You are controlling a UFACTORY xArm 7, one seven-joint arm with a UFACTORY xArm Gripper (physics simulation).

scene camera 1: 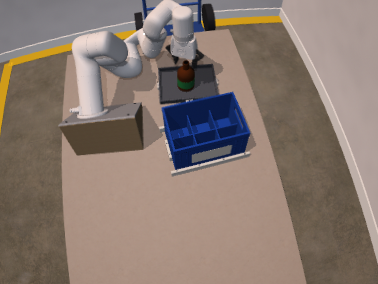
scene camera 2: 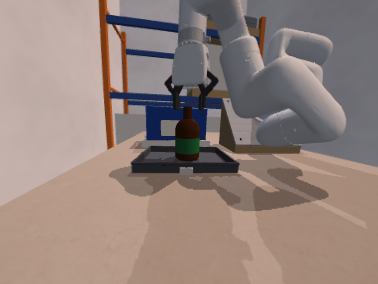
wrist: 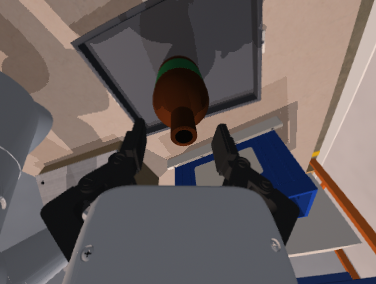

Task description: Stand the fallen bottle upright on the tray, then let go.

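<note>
A brown bottle with a green label stands upright on the dark tray. My gripper is open and empty. In scene camera 2 its fingertips are to either side of and about level with or just above the bottle's mouth. In the wrist view the fingers stand apart on both sides of the neck with a gap on each side. In scene camera 1 the fingers are partly hidden behind the bottle's top and the arm.
A blue divided crate stands beside the tray, with pale strips along its base. The arm's base sits on a brown box to the left in scene camera 1. An orange and blue rack stands behind.
</note>
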